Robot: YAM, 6 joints.
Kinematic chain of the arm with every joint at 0, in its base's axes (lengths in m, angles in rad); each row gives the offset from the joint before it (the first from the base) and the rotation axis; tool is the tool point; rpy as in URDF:
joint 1: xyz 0 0 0.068 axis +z
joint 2: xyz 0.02 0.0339 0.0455 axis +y
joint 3: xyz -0.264 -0.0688 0 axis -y
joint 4: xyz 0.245 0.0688 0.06 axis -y
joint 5: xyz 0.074 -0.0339 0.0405 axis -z
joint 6: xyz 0.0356 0 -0.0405 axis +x
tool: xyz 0 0 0 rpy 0 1.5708 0
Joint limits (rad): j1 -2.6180..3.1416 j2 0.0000..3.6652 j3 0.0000..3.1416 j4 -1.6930..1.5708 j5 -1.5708..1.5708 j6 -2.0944..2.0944
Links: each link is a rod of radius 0.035 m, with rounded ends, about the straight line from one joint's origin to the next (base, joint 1, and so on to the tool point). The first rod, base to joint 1, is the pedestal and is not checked.
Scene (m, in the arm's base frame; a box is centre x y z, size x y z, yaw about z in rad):
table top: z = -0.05
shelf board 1: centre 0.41 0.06 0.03 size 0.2 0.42 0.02 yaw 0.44
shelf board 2: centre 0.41 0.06 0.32 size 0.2 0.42 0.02 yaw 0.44
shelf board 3: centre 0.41 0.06 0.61 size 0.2 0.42 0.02 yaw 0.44
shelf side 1: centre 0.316 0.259 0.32 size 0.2 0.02 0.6 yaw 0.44
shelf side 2: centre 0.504 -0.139 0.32 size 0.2 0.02 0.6 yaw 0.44
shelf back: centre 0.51 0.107 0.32 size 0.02 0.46 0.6 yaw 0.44
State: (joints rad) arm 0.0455 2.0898 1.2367 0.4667 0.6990 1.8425
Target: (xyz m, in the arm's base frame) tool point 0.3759 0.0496 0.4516
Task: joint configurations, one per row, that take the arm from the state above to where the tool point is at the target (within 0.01 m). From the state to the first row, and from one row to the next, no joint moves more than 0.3 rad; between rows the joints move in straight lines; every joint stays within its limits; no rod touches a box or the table.
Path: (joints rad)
1: -0.0717 1.8690 0.9950 0.4047 0.7547 1.8425
2: -0.1890 1.6481 0.7533 0.3427 0.8103 1.8425
3: -0.3062 1.4273 0.5116 0.2807 0.8660 1.8425
4: -0.1784 1.1951 0.7604 0.3853 0.8472 1.8425
5: -0.0506 0.9629 1.0092 0.4900 0.8283 1.8425
6: 0.0300 1.1864 1.1788 0.5122 0.7834 1.8425
7: 0.1106 1.4099 1.3483 0.5344 0.7385 1.8425
8: 0.1913 1.6334 1.5178 0.5565 0.6936 1.8425

